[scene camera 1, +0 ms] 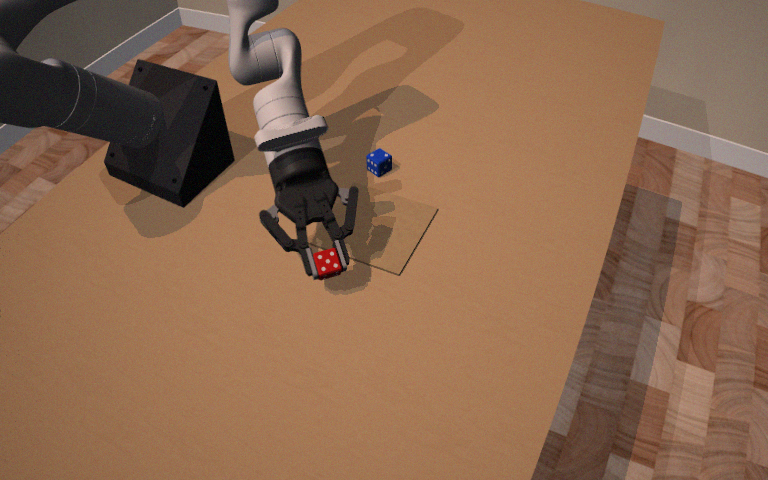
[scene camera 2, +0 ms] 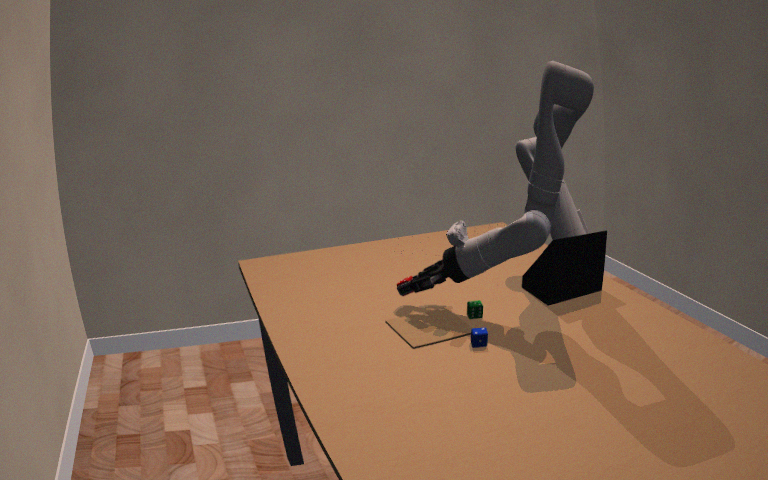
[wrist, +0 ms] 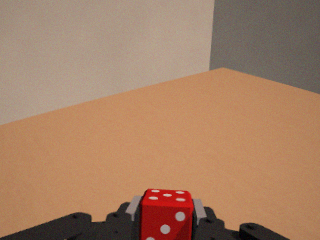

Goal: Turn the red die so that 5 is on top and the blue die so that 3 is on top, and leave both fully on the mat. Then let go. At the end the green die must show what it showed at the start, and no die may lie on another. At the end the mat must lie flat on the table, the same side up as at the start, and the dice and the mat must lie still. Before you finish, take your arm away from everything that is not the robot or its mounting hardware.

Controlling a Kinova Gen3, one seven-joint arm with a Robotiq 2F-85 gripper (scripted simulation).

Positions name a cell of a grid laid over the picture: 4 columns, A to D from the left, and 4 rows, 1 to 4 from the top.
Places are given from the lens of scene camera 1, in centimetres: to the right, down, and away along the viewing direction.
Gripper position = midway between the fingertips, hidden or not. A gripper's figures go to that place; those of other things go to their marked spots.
my gripper (scene camera 1: B3): -7, 4, 73
thin tan mat (scene camera 1: C2): 1, -2, 84
